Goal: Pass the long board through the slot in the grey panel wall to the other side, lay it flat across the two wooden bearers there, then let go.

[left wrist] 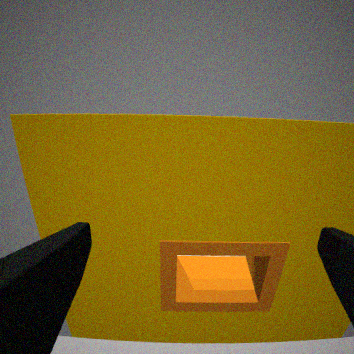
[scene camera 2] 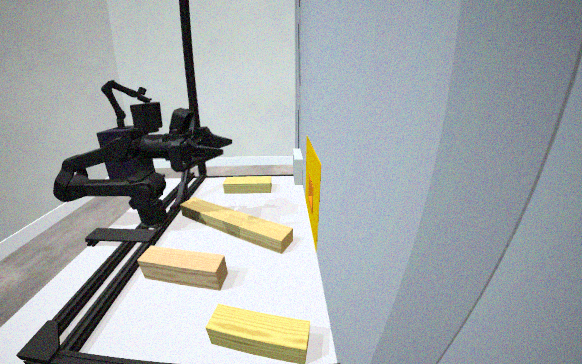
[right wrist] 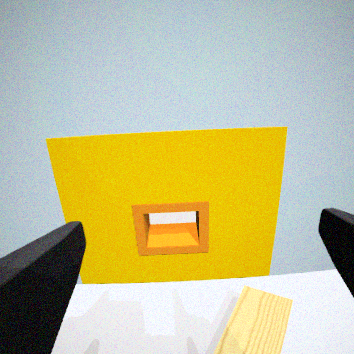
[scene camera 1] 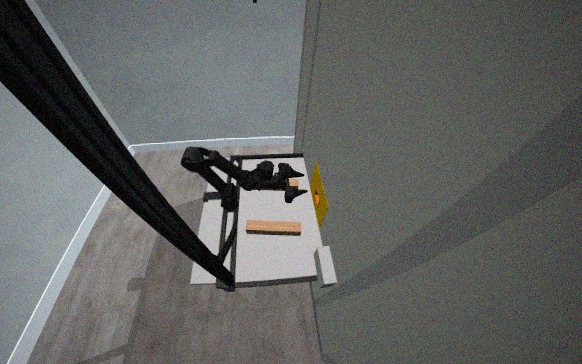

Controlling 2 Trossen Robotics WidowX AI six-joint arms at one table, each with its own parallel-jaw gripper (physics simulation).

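Frame: origin at the left arm's base, x ahead, y left, z up, level; millimetres.
Seen in the pictures: left gripper, fingertip midpoint: [left wrist: 206, 236] [scene camera 1: 305, 182]; right gripper, fingertip midpoint: [scene camera 2: 228, 146] [right wrist: 203, 226]; left arm's base, link origin: [scene camera 1: 230, 206]; right arm's base, link origin: [scene camera 2: 154, 221].
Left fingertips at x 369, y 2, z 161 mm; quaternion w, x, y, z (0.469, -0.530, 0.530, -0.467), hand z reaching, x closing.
Pixels of each thing's middle, then the offset from my left fingertips to it. "*": a spot on its surface instead.
- long board, body centre: [scene camera 2: 230, 221] 161 mm down, 327 mm ahead, 2 mm right
- orange-rimmed slot, surface spot: [left wrist: 168, 275] * 87 mm down, 62 mm ahead, 17 mm left
- wooden bearer, body centre: [scene camera 1: 273, 228] 156 mm down, 156 mm back, 137 mm right
- yellow plate, surface spot: [left wrist: 150, 175] [scene camera 1: 317, 178] * 6 mm down, 63 mm ahead, 28 mm left
- small yellow block, body centre: [scene camera 2: 248, 184] 161 mm down, 312 mm ahead, 240 mm right
- tan block, body centre: [scene camera 2: 182, 267] 155 mm down, 389 mm ahead, 176 mm left
- nearer yellow block, body centre: [scene camera 2: 259, 333] 158 mm down, 225 mm ahead, 311 mm left
The long board [scene camera 2: 237, 225] [right wrist: 257, 322] lies flat and slantwise on the table in scene camera 2. The orange-rimmed slot [scene camera 1: 316, 199] [scene camera 2: 310, 195] [left wrist: 168, 275] [right wrist: 141, 230] is open through the grey panel wall [scene camera 1: 425, 150] [scene camera 2: 375, 150] [left wrist: 175, 60] [right wrist: 170, 65]. In scene camera 1, one wooden bearer [scene camera 1: 273, 227] lies on the table; the other bearer [scene camera 1: 293, 183] is mostly hidden beneath the left gripper. My left gripper [scene camera 1: 305, 183] [left wrist: 206, 236] is open and empty, facing the slot. My right gripper [scene camera 2: 226, 146] [right wrist: 203, 226] is open and empty, above and behind the board.
A yellow plate [scene camera 1: 318, 182] [scene camera 2: 313, 165] [left wrist: 150, 175] [right wrist: 165, 170] surrounds the slot. Beside the board lie a small yellow block [scene camera 2: 247, 185], a tan block [scene camera 2: 182, 267] and a nearer yellow block [scene camera 2: 257, 332]. A white block [scene camera 1: 327, 265] [scene camera 2: 298, 167] is at the wall.
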